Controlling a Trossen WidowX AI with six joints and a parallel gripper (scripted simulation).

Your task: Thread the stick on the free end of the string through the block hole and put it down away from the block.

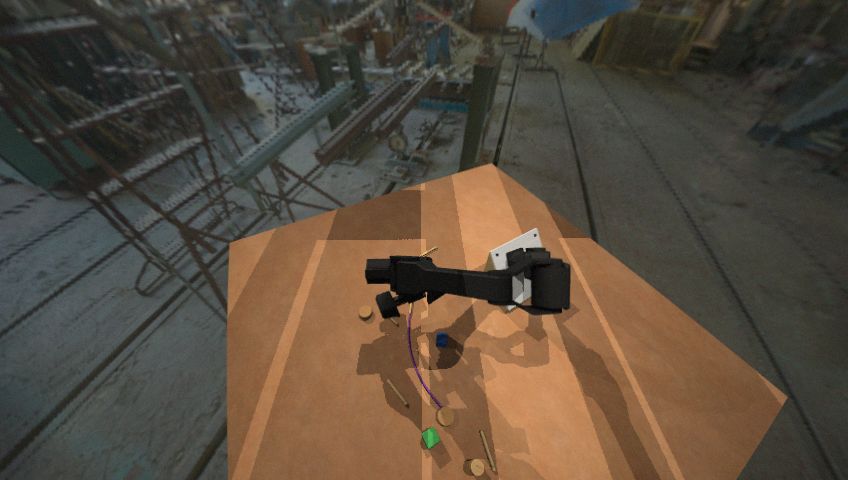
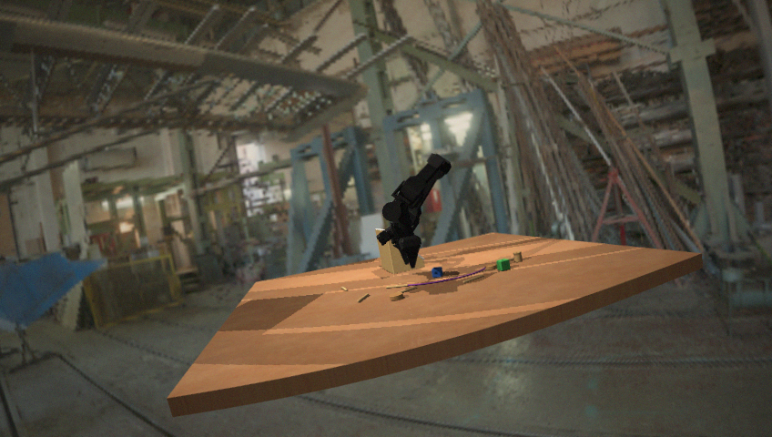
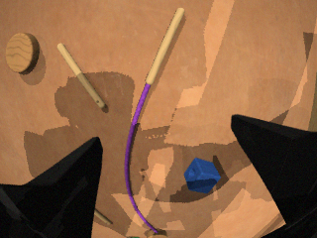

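Now: gripper tip 4 cm to the left of the thin stick and 6 cm above it. From my gripper tip the other things lie so: blue block: 4 cm behind, 10 cm to the left, 5 cm below; then round wooden button: 4 cm ahead, 26 cm to the left, 6 cm below; then green cube: 9 cm ahead, 28 cm to the left, 5 cm below.
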